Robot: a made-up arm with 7 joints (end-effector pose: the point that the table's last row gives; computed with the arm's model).
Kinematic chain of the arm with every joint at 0, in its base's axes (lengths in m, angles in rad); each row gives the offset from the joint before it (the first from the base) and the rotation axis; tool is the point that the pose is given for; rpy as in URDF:
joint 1: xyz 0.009 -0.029 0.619 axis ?
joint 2: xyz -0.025 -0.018 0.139 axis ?
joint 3: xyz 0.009 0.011 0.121 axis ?
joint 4: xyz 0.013 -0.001 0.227 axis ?
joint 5: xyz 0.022 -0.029 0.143 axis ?
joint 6: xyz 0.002 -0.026 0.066 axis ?
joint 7: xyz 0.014 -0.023 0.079 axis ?
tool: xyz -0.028 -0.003 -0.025 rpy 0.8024 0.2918 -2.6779
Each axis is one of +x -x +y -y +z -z.
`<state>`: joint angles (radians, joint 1 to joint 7).
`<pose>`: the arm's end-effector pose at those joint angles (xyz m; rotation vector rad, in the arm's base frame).
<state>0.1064 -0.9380 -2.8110 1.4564 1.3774 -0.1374 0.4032</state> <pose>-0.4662 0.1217 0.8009 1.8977 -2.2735 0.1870</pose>
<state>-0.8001 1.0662 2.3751 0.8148 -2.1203 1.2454 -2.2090</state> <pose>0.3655 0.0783 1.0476 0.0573 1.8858 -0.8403</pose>
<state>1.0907 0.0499 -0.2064 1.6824 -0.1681 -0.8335 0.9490</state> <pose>0.1146 -0.2705 1.0789 1.2533 0.5484 1.8598</pose>
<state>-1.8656 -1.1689 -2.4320 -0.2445 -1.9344 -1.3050 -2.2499</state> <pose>0.1264 -0.6164 1.0012 1.7749 -0.6938 -0.5988</pose>
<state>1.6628 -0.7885 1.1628 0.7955 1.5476 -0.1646 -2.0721</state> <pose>-0.1363 0.3974 1.1786 -0.2405 0.5132 1.2887</pose>
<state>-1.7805 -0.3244 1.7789 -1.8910 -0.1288 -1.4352 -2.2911</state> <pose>-0.1843 -0.2239 0.9840 -0.5937 2.8991 -1.0344</pose>
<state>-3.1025 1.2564 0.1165 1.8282 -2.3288 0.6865 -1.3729</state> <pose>-0.2728 -0.0388 0.5943 2.8324 -1.2648 0.4634</pose>
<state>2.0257 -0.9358 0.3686 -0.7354 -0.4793 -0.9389 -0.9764</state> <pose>0.1935 0.4969 0.9515 -0.5458 -2.7011 0.1370</pose>
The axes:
joint 1: -z
joint 2: +y
joint 3: -z
joint 4: +y
joint 5: -z
joint 6: +y
joint 7: -z

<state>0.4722 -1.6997 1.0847 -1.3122 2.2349 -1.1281 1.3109</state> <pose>-0.3090 0.3410 0.6319 0.8541 -2.1700 -1.5149</pose>
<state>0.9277 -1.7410 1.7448 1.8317 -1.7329 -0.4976 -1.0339</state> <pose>-0.2949 -0.0117 0.6568 2.6845 -0.5948 0.5758</pose>
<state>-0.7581 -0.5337 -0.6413 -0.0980 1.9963 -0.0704 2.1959</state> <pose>-0.1860 -0.2912 1.2917 0.8475 0.0042 0.8876</pose>
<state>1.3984 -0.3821 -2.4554 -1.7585 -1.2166 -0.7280 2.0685</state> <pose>-0.1048 -0.1221 1.1591 1.6183 1.2126 -1.8275</pose>
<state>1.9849 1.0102 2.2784 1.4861 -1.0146 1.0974 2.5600</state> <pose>-0.2160 -0.0898 1.0156 -1.9464 2.3270 0.4532</pose>
